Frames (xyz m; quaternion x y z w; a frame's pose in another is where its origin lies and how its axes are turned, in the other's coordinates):
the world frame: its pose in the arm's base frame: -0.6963 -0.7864 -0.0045 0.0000 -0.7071 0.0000 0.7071
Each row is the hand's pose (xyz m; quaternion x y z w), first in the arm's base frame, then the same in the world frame.
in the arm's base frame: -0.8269 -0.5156 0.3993 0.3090 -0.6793 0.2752 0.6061
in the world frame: 0.4038 0.2708 0.1306 0.4131 -0.0518 -0.0239 0.9089
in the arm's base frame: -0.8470 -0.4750 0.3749 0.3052 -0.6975 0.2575 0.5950
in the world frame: 0.3794 0.3114 0.1507 0.3979 -0.0725 -0.0337 0.9139
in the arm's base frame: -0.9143 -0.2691 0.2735 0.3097 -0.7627 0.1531 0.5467
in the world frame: 0.2780 0.5173 0.2180 0.3273 -0.1527 -0.1107 0.9259
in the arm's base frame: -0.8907 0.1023 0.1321 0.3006 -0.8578 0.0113 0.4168
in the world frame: 0.1366 0.8887 0.1944 0.2205 -0.3118 -0.2046 0.9013
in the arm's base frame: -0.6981 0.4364 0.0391 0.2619 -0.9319 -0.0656 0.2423
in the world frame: 0.0436 1.2228 0.0018 0.1388 -0.4876 -0.2316 0.8303
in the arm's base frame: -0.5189 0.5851 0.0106 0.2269 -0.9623 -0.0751 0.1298
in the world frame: 0.0151 1.3715 -0.1774 0.1073 -0.5887 -0.2135 0.7722
